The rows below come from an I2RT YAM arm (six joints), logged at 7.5 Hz.
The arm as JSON. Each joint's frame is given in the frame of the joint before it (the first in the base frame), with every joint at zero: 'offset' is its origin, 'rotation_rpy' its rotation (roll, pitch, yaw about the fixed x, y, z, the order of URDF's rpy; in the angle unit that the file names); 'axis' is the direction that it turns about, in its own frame. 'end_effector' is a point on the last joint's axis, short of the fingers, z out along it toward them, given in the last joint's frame.
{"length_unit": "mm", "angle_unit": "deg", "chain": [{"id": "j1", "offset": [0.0, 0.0, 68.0], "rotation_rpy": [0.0, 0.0, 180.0], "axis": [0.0, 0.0, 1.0]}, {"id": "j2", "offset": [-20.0, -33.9, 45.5], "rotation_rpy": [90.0, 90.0, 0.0], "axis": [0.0, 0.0, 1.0]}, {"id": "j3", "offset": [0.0, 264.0, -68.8], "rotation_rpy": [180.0, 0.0, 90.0], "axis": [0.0, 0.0, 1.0]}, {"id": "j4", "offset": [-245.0, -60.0, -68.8], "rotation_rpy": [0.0, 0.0, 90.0], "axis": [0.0, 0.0, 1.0]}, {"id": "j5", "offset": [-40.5, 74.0, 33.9], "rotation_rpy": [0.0, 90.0, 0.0], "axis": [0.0, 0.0, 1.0]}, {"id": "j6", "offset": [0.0, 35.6, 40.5], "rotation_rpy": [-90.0, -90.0, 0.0], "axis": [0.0, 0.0, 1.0]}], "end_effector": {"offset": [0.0, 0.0, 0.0], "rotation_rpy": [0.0, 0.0, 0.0]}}
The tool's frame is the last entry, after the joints.
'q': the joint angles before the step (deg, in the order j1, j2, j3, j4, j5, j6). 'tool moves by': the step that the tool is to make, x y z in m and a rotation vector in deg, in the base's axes. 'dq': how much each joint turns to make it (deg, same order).
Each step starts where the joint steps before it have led.
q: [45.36 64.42 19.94 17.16 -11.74 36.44]
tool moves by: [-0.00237 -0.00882 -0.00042 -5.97 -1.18 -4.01]
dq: [-0.27 -2.84 0.31 -6.96 5.73 -2.60]
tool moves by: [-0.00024 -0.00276 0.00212 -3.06 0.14 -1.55]
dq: [-0.09 -0.96 1.10 -4.41 2.34 -0.97]
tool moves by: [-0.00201 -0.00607 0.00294 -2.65 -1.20 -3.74]
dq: [0.00 -2.32 0.18 -3.53 4.62 -0.17]
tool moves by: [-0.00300 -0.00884 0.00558 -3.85 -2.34 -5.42]
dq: [0.06 -3.37 0.42 -4.83 7.00 -0.44]
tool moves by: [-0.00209 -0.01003 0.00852 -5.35 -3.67 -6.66]
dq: [-0.02 -3.29 1.05 -5.26 9.12 -1.29]
